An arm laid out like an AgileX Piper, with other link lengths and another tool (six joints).
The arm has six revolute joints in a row. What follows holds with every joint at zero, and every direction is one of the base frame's.
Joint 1 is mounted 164.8 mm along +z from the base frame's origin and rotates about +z.
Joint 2 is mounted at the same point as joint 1 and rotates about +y.
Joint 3 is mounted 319.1 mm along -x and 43.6 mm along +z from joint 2 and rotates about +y.
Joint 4 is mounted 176 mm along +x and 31.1 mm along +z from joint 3 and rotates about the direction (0.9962, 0, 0.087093).
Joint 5 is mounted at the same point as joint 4 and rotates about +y.
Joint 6 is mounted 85.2 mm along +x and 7.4 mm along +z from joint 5 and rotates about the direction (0.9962, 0, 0.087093).
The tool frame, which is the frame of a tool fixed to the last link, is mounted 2.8 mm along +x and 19 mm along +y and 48.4 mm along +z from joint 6; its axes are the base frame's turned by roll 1.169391, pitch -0.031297 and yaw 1.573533 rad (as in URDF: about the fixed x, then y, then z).
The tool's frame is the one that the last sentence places.
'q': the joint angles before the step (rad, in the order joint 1, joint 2, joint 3, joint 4, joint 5, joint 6). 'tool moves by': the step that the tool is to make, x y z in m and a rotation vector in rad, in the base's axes. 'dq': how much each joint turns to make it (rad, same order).
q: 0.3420 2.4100 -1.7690 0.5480 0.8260 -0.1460
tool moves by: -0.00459 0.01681 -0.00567 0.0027 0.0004 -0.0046
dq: 0.0410 0.0140 -0.0010 0.0031 -0.0310 0.0340
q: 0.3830 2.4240 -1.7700 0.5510 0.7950 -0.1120
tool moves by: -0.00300 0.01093 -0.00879 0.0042 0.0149 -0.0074
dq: 0.0260 0.0200 -0.0020 0.0101 -0.0170 0.0229
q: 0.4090 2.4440 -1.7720 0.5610 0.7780 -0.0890
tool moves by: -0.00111 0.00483 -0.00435 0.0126 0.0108 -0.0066
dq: 0.0100 0.0110 -0.0010 0.0210 -0.0071 0.0019
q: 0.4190 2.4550 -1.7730 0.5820 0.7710 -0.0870
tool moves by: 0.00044 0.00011 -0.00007 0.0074 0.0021 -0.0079
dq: 0.0000 0.0010 0.0000 0.0100 -0.0030 0.0011
